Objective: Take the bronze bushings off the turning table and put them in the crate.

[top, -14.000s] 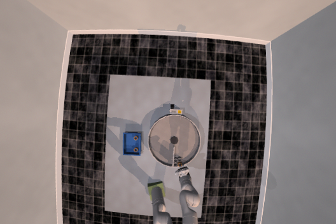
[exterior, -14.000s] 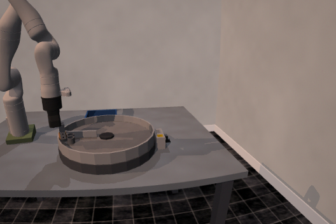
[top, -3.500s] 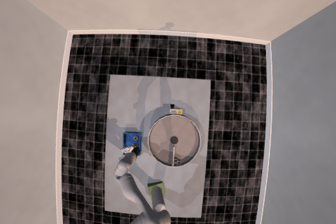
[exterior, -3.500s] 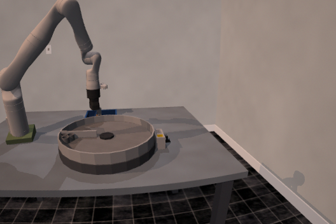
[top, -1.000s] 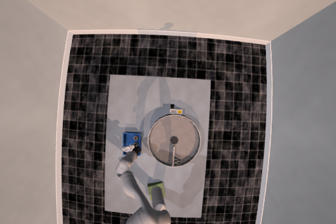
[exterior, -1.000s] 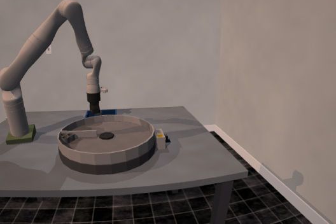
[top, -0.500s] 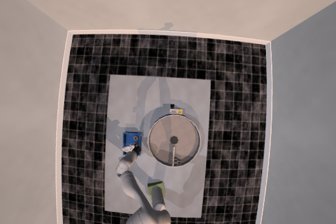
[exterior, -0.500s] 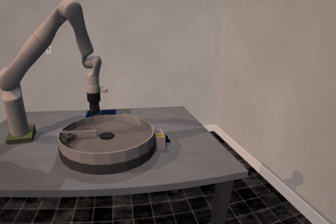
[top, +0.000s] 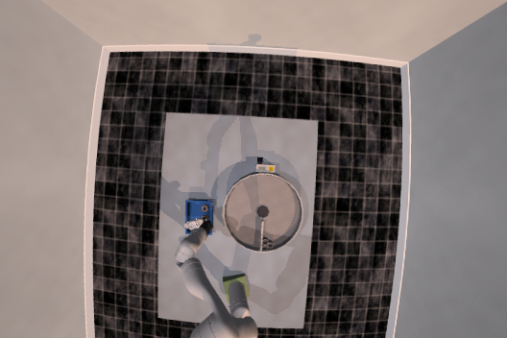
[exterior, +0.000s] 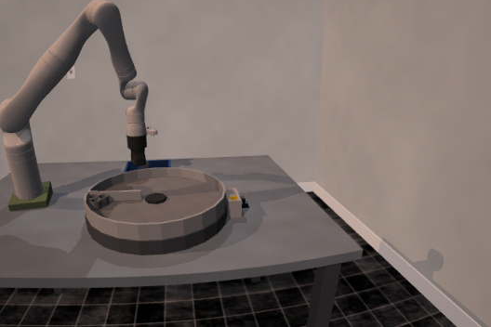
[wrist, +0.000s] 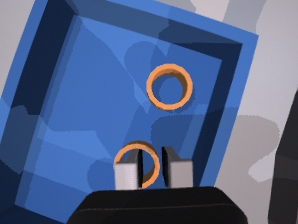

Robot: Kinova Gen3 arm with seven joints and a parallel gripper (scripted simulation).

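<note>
Now: hand 4 cm to the right of the blue crate. Also, from my hand: round turning table: 12 cm ahead, 30 cm to the right, 2 cm above.
</note>
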